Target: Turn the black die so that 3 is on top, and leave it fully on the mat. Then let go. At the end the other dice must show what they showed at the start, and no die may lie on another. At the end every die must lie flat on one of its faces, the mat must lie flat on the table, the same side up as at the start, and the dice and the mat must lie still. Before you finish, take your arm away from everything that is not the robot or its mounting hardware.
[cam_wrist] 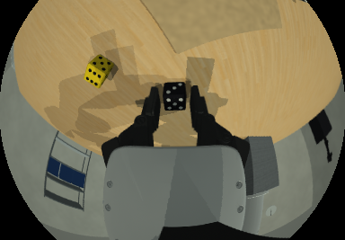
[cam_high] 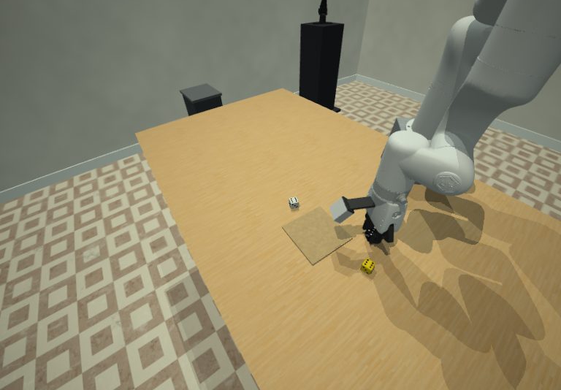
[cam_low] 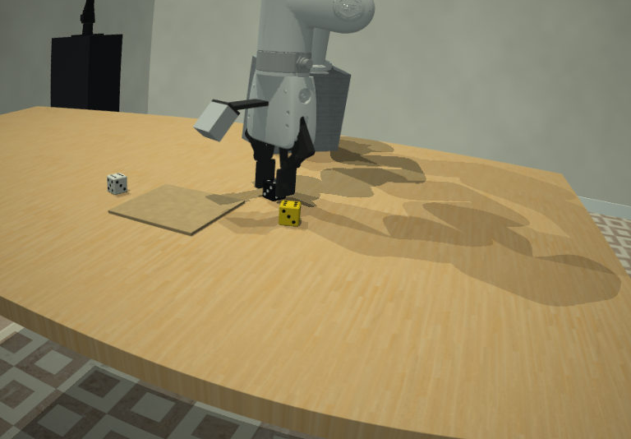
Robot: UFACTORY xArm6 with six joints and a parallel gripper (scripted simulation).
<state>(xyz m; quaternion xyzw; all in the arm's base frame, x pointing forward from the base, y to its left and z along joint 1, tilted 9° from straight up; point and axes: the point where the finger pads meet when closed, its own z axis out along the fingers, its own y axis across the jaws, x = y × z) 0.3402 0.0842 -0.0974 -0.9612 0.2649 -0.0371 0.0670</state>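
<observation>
The black die is 20 mm below my hand. Round my hand: yellow die (80 mm ahead, 50 mm to the left, 20 mm below); tan mat (100 mm to the right, 100 mm ahead, 30 mm below); white die (220 mm to the right, 90 mm ahead, 20 mm below).
</observation>
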